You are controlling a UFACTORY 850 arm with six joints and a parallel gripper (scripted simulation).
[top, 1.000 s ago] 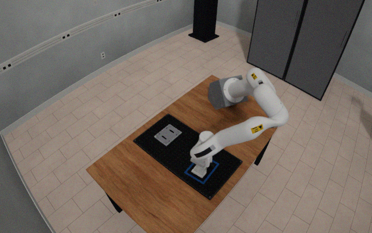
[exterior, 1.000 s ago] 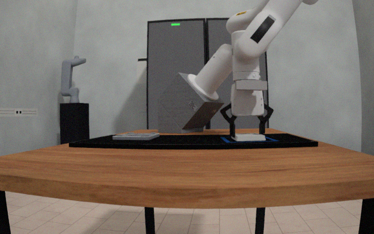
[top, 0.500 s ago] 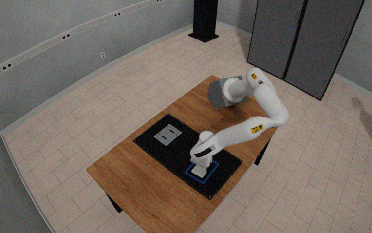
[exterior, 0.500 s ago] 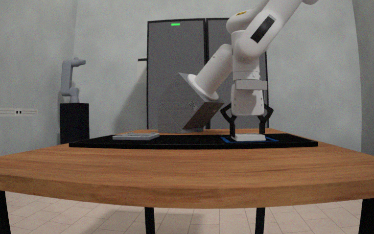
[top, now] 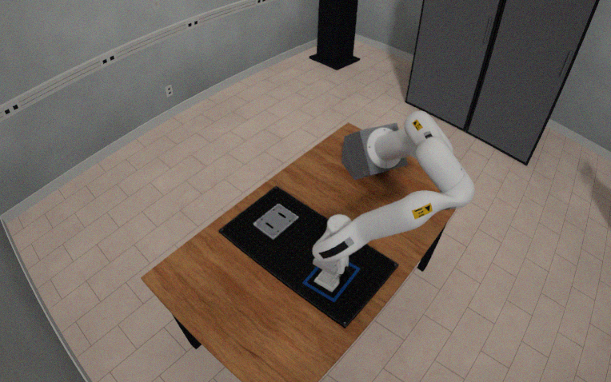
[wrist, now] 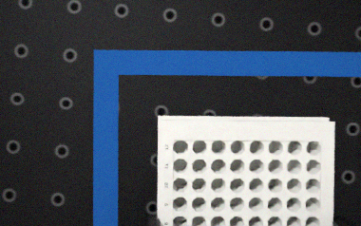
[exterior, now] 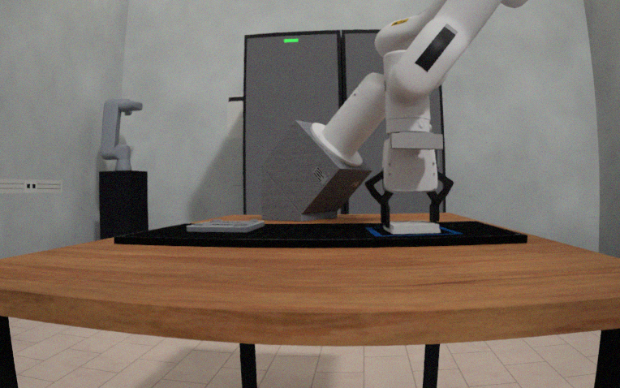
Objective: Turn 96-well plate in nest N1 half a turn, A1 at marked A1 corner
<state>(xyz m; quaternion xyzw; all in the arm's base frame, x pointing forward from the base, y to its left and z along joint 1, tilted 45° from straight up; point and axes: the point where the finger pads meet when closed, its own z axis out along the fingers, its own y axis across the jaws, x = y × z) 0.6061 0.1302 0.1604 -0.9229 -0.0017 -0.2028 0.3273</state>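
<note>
My gripper is now 1 cm above the white 96-well plate. Also, from my hand: grey plate nest (36 cm to the right, 4 cm behind, 1 cm below).
</note>
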